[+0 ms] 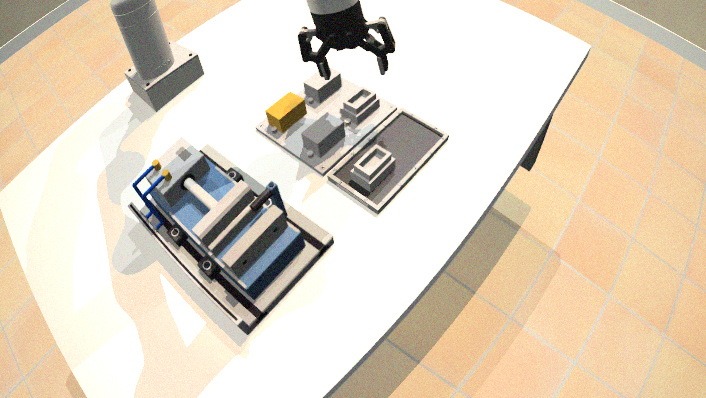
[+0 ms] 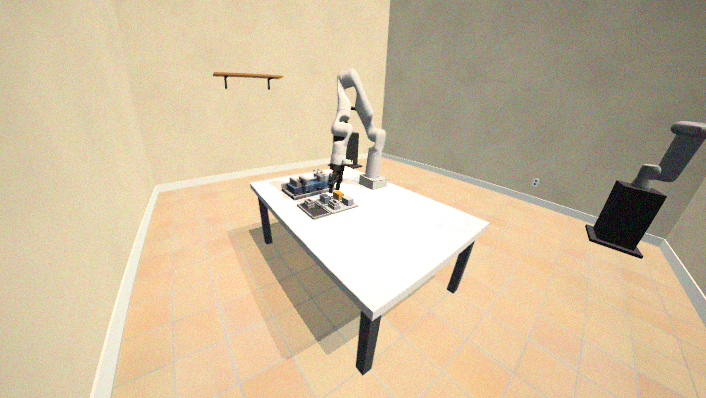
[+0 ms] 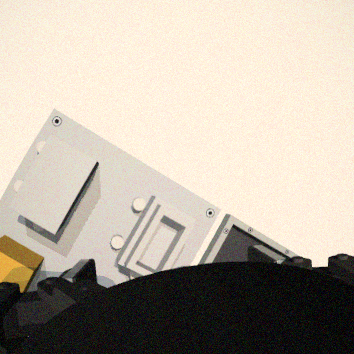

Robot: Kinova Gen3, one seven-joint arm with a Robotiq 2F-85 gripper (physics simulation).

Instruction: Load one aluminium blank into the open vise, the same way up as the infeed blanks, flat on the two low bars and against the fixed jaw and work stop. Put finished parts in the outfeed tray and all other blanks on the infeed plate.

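Frame: origin at the arm's base, x right, y back, z down, level; metres.
Seen in the pictures: gripper, fingertip midpoint: (image 1: 355,74) (image 2: 334,191); arm's base, link origin: (image 1: 156,67) (image 2: 371,176).
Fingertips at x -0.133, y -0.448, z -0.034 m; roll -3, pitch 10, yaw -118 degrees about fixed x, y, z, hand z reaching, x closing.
Note:
Offsets run from my fingertips to a thing's top centre. "spot": to the spot under its first point.
My gripper (image 1: 355,72) (image 2: 334,190) is open and empty, above the back of the infeed plate {dy +0.044, dx +0.038, dz +0.089 m} (image 1: 290,142) (image 3: 125,175). On the plate stand a plain grey blank {dy +0.087, dx -0.012, dz +0.053 m} (image 1: 322,89) (image 3: 60,187) at the back, another grey blank {dy +0.007, dx +0.088, dz +0.053 m} (image 1: 322,136) at the front in shadow, a yellow block {dy +0.097, dx +0.078, dz +0.053 m} (image 1: 286,111) (image 3: 17,262), and a stepped, pocketed part {dy -0.003, dx -0.003, dz +0.054 m} (image 1: 360,106) (image 3: 157,245). A similar pocketed part {dy -0.095, dx +0.098, dz +0.056 m} (image 1: 372,168) stands in the outfeed tray (image 1: 410,140) (image 3: 232,252). The blue vise {dy +0.042, dx +0.309, dz -0.002 m} (image 1: 277,262) (image 2: 305,186) is open, with no blank visible between its moving jaw (image 1: 225,212) and fixed jaw (image 1: 257,240).
A dark rod {dy -0.031, dx +0.262, dz +0.001 m} (image 1: 262,198) on a blue post {dy -0.033, dx +0.240, dz -0.001 m} (image 1: 278,200) rises beside the vise gap. Blue pipes {spot: dy +0.125, dx +0.354, dz -0.013 m} (image 1: 145,185) with yellow tips stand at the vise's far left. The arm base (image 1: 167,80) (image 2: 373,181) is at the table's back left. The tray adjoins the plate.

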